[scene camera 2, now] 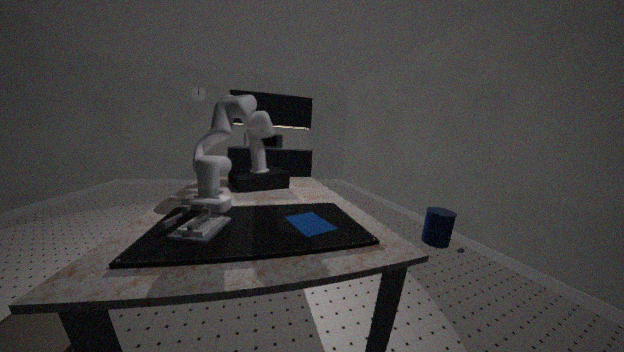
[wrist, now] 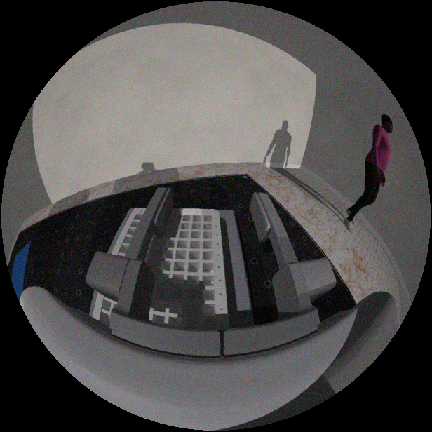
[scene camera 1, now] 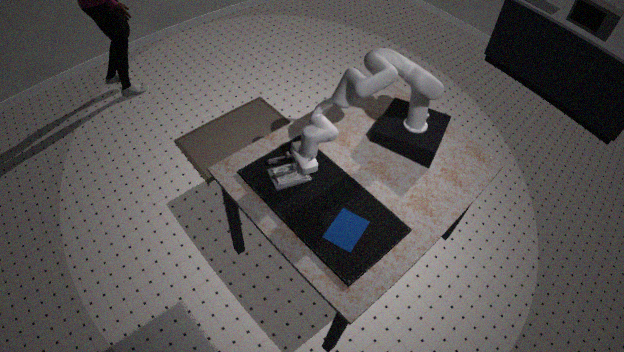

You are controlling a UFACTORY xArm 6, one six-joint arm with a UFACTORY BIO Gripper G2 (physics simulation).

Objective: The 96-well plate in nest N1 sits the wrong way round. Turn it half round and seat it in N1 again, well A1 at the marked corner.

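Observation:
The 96-well plate is pale with a grid of wells and sits low on the black board. A grey ledge of the nest runs along its side. My gripper is shut to its narrow stop, with a gap between the fingers and nothing held. In the wrist view the left finger stands over the plate and the right finger stands out past the nest's ledge. Finger height above the plate is hard to tell. Shadow and the left finger hide part of the wells. Well A1 and the marked corner cannot be made out.
A flat blue rectangle lies on the black board. The arm's black base block stands behind the board. A person is beyond the table.

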